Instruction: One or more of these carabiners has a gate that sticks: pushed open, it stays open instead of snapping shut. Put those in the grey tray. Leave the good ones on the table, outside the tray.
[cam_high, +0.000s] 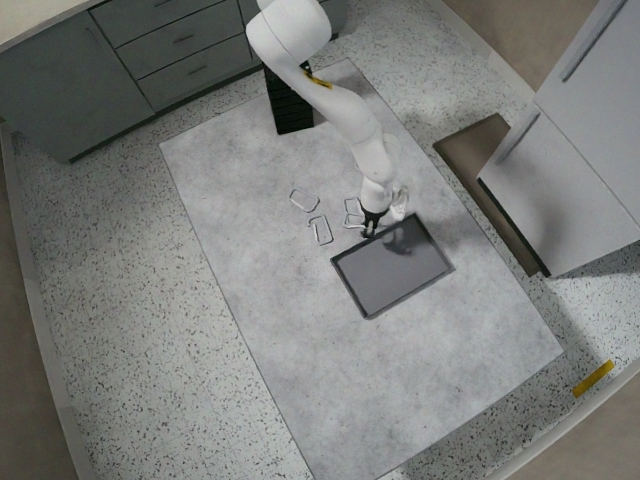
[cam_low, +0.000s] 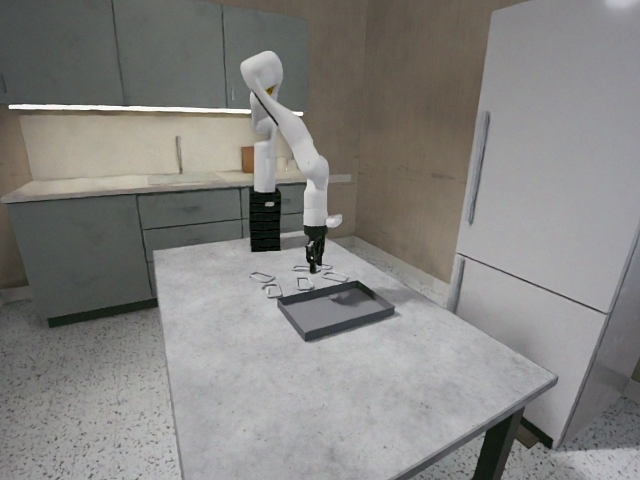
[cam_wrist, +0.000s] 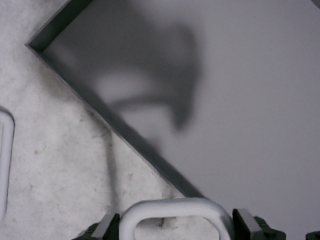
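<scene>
My gripper is now 11 cm short of the grey tray, 1 cm to the right of it and 10 cm above it.
</scene>
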